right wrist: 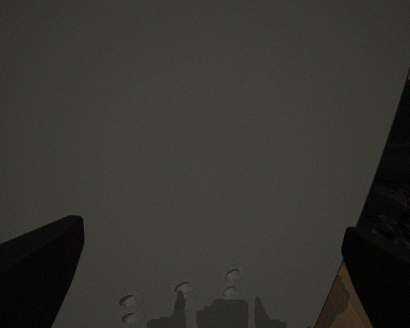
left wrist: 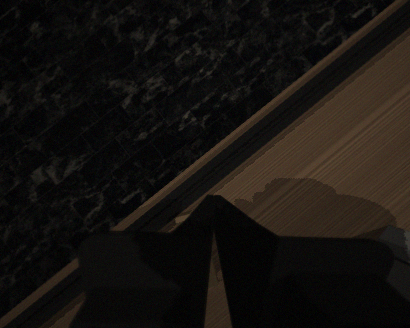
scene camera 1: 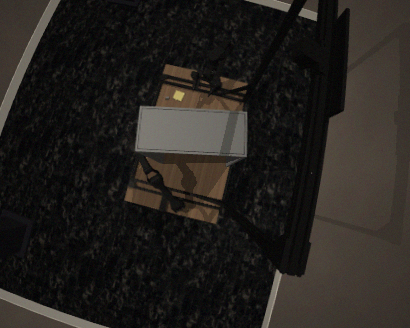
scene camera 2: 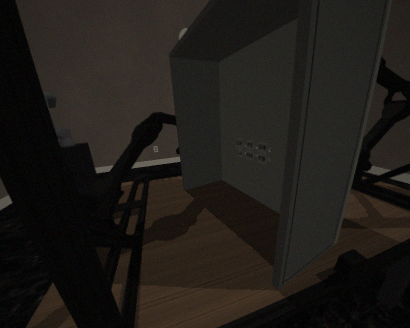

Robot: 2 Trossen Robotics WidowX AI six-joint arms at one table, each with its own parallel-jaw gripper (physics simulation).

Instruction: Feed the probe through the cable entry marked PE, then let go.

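Frame: origin at the left arm's base, x ahead, y right, z down, level; metres.
Seen in the pictures: left gripper, fingertip midpoint: (left wrist: 213,201); right gripper, fingertip midpoint: (right wrist: 217,235) (scene camera 1: 200,93); left arm's base, link origin: (scene camera 1: 179,205).
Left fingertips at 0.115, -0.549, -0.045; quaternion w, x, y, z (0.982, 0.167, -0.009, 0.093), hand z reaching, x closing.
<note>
Pixels of each thing's top centre, then the offset from my left fingertips to it, as dx, dy, dz. "spot": a spot on its surface instead.
- grey enclosure, top centre: (scene camera 2: 238,22) (scene camera 1: 192,130) +0.267, +0.330, -0.498
- PE label, surface spot: (scene camera 2: 249,144) spot: +0.303, +0.227, -0.152
- small pale piece, top centre: (left wrist: 196,251) -0.021, +0.053, +0.051
- yellow square, surface spot: (scene camera 1: 178,95) spot: +0.501, -0.112, +0.054
- small grey peg, top centre: (scene camera 1: 167,97) +0.421, -0.163, +0.050
The grey enclosure (scene camera 1: 190,130) (scene camera 2: 197,120) stands open-fronted on the wooden table. On its inner wall, the PE label (scene camera 2: 249,144) is in the middle of the upper row of cable entries. My left gripper (left wrist: 213,201) is shut and empty over the table near its edge; the enclosure hides it in scene camera 2. A small pale piece (left wrist: 183,218) shows beside its finger; I cannot tell if it is the probe. My right gripper (right wrist: 217,235) is open and empty, facing the enclosure's plain outer wall (right wrist: 210,140). Several round entries (right wrist: 183,287) show low there; no labels are readable.
A yellow square (scene camera 1: 178,95) and a small grey peg (scene camera 1: 167,98) lie on the table behind the enclosure. Dark frame beams (scene camera 1: 300,200) (scene camera 2: 45,150) run beside the table. Arm shadows fall on the wood and the outer wall. The light is dim.
</note>
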